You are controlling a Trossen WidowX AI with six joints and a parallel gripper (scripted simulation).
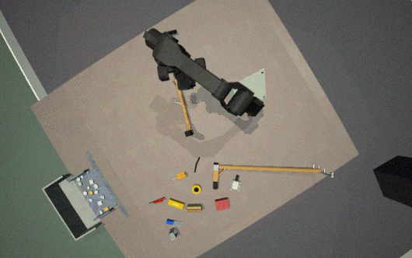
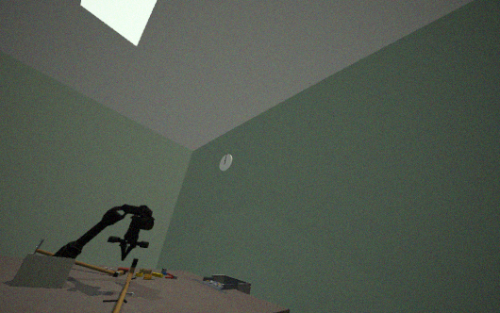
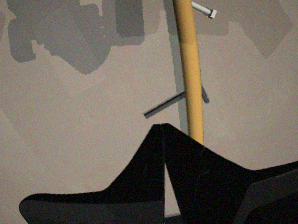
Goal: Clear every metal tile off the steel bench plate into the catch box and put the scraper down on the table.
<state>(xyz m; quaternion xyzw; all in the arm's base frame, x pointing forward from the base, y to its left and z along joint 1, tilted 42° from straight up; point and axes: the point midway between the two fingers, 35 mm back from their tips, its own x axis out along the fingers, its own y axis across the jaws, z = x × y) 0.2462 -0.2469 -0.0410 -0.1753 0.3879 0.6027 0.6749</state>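
Now: the hex key 40 mm ahead of my gripper tip, 60 mm to the right of it and 150 mm below it. From my gripper tip the other things lie so: long orange-handled tool (160 mm behind, 640 mm to the left, 110 mm below); yellow ring (230 mm ahead, 540 mm to the left, 150 mm below); yellow block (380 mm ahead, 570 mm to the left, 140 mm below).
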